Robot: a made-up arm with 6 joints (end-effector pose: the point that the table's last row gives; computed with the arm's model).
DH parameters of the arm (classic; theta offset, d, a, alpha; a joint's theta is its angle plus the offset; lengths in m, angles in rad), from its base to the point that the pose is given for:
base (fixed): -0.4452 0 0.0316 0
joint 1: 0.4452 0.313 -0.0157 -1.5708
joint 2: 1.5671 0 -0.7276 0
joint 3: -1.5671 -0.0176 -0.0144 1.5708
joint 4: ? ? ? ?
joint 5: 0 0.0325 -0.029 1.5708
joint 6: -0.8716 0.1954 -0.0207 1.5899
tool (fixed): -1.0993 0.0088 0 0
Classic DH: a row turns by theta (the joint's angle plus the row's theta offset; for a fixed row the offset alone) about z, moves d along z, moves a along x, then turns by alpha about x.
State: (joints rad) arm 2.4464 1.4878 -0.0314 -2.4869 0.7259 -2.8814
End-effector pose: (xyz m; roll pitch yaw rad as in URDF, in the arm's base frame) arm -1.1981 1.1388 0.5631 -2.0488 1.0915 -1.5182
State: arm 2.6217 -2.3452 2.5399 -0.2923 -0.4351 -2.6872
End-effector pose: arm 0.3973 -0.2780 0.8150 1.4350 1.3471 -1.3483
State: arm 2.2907 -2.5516 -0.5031 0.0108 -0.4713 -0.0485
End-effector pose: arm 0.2287 -0.2788 -1.2916 -1.0987 -0.8006 -0.3343
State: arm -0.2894 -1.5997 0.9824 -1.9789 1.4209 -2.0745
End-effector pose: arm -1.2522 0.1727 0.9803 0.7190 -0.4223 1.2246
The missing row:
joint 4: 0 0.8353 -0.0265 -1.5708
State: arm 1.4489 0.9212 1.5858 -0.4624 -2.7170 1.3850
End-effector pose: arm 0.1240 0.9789 0.2807 0.9905 1.0207 1.8553
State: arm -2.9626 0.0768 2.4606 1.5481 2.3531 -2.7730
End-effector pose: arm -0.4172 -0.1956 0.4845 0.0612 0.6860 2.8646
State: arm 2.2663 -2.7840 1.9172 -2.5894 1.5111 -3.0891
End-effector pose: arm 0.7745 -0.7114 0.0736 2.0670 -1.1009 2.7333
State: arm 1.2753 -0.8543 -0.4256 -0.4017 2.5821 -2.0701
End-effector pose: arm -0.3087 -1.1544 1.0615 0.9907 -0.1577 -1.8056
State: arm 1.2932 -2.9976 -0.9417 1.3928 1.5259 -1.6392
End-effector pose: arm 0.0215 0.5334 -0.9835 -1.3980 0.3095 -0.1248
